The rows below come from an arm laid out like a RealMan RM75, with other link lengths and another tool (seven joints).
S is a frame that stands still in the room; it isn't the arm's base.
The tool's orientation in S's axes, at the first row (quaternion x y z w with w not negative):
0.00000 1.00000 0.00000 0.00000
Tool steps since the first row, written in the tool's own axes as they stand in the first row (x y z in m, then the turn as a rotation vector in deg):
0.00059 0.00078 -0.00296 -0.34 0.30 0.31
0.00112 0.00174 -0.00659 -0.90 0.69 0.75
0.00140 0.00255 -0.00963 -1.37 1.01 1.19
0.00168 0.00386 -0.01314 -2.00 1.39 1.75
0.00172 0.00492 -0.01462 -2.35 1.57 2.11
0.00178 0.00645 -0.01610 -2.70 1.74 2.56
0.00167 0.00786 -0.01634 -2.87 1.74 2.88
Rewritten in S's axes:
-0.00059 0.00078 0.00296 0.34 0.30 -0.31
-0.00112 0.00174 0.00659 0.90 0.69 -0.75
-0.00140 0.00255 0.00963 1.37 1.01 -1.19
-0.00168 0.00386 0.01314 2.00 1.39 -1.75
-0.00172 0.00492 0.01462 2.35 1.57 -2.11
-0.00178 0.00645 0.01610 2.70 1.74 -2.56
-0.00167 0.00786 0.01634 2.87 1.74 -2.88

